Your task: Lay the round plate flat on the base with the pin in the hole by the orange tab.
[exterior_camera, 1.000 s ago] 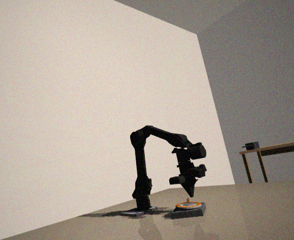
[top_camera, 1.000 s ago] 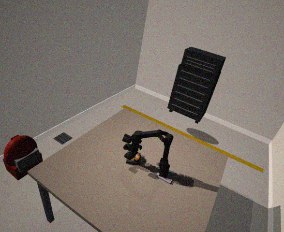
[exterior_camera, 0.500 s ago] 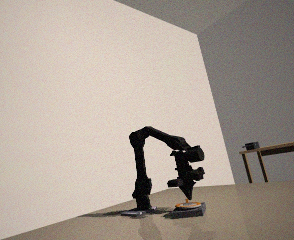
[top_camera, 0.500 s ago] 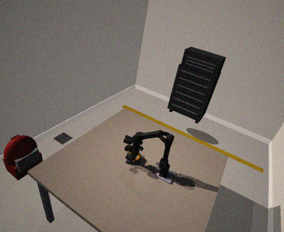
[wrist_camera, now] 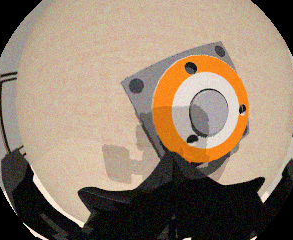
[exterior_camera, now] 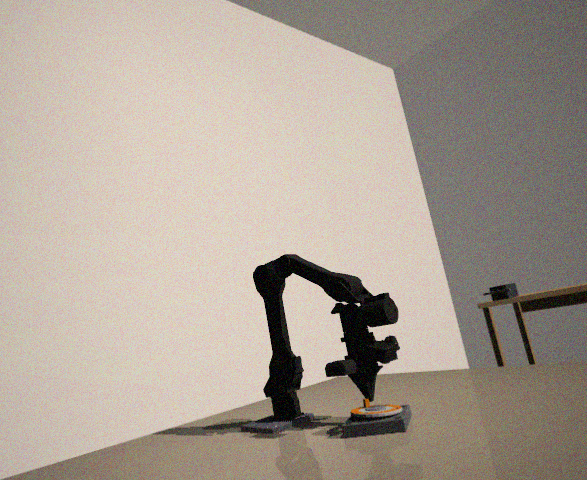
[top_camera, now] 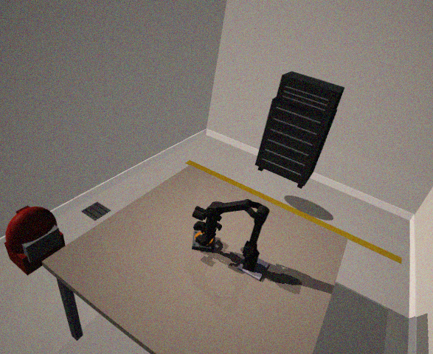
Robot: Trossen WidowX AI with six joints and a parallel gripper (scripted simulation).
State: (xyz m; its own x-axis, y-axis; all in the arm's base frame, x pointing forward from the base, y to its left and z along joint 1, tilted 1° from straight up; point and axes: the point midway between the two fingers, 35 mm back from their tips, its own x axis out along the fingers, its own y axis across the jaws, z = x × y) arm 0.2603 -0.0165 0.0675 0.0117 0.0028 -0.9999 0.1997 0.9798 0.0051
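Right now my gripper tip is 40 mm to the left of the base, 30 mm short of it and 20 mm above it.
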